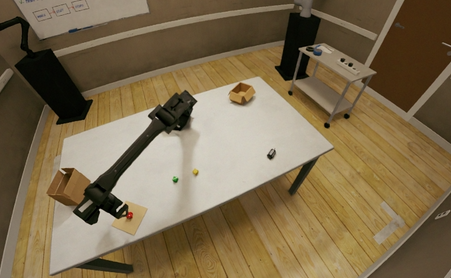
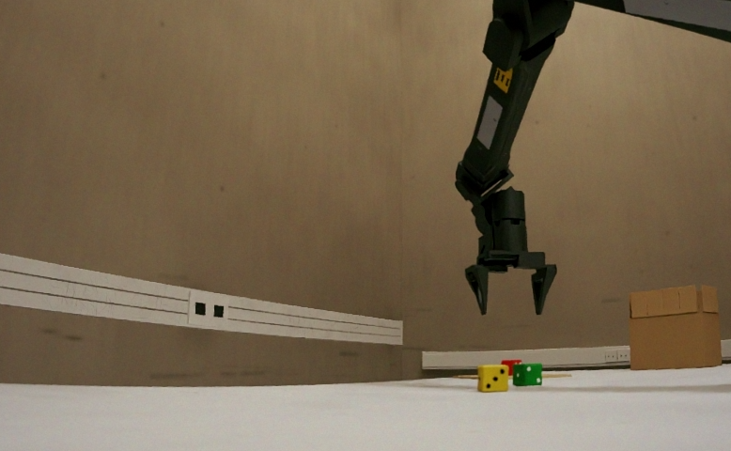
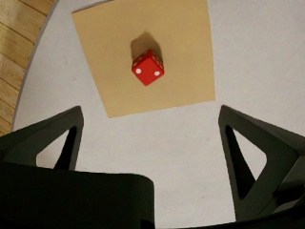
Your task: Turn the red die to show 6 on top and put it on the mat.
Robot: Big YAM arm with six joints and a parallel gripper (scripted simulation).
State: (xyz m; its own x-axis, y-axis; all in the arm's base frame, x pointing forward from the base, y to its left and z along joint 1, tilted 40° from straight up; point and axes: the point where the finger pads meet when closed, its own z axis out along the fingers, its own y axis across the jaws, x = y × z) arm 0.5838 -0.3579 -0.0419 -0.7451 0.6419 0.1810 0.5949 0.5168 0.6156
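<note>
The red die is 90 mm below my hand and 10 mm to the left of it. The rest, counted from my hand: tan mat: 110 mm below; green die: 250 mm to the left, 160 mm behind, 100 mm below; cardboard box: 330 mm to the right, 180 mm behind, 50 mm below.
</note>
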